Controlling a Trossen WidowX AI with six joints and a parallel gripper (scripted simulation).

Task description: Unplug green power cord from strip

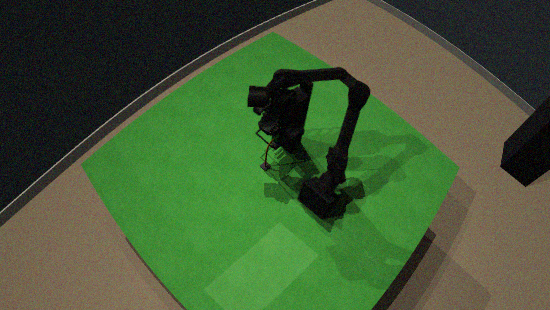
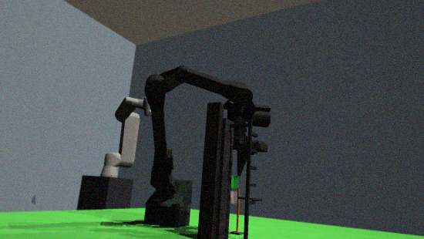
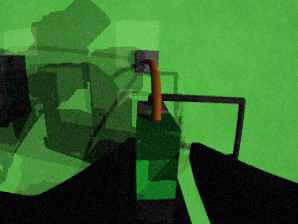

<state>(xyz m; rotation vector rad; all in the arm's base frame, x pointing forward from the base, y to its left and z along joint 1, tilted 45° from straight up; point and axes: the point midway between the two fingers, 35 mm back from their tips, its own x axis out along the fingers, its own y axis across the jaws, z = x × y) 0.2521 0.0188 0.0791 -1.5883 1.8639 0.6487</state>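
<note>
Right now my gripper tip is 3 cm to the left of the green plug and 1 cm above it.
</note>
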